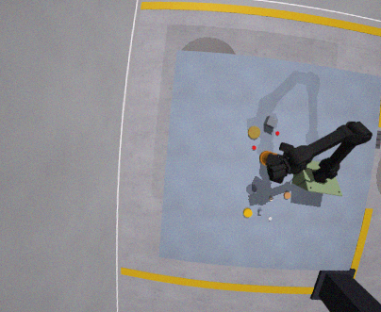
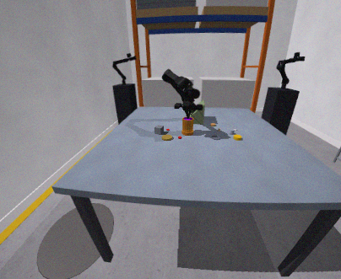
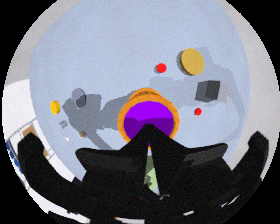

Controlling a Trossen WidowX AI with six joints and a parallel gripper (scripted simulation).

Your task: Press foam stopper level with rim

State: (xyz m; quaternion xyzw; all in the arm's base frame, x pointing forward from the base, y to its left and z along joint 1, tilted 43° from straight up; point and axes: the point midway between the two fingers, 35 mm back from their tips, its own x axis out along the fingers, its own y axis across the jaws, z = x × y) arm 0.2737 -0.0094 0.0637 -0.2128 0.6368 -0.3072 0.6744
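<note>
My hand is 50 mm above the purple foam stopper. From my hand the other things lie so: grey disc: 190 mm to the left, 140 mm below, 50 mm ahead; grey cube: 210 mm to the right, 120 mm below, 20 mm ahead; small piece: 200 mm to the left, 170 mm behind, 140 mm below.
</note>
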